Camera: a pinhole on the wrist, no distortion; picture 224 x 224 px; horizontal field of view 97.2 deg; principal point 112.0 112.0 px. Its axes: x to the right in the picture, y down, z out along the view. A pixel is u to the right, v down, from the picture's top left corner.
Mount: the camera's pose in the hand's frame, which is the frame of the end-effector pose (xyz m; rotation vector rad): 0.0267 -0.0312 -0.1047 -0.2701 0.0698 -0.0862
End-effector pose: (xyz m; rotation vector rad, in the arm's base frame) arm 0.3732 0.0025 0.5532 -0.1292 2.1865 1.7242
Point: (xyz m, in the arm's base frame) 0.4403 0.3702 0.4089
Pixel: 108.8 78.6
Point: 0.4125 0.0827 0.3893
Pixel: 111.8 23.0
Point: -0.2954 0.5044 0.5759
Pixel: 215.8 162.0
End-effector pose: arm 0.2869 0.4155 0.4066 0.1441 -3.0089 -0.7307
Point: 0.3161 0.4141 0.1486
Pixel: 88.0 50.3
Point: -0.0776 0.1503 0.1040
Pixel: outside the picture
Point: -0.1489 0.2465 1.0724
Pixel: behind the camera
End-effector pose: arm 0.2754 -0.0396 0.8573 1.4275 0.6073 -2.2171
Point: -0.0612 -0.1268 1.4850
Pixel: 21.5 42.7
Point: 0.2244 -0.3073 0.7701
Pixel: 132.7 160.6
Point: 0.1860 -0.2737 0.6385
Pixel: 182.4 163.3
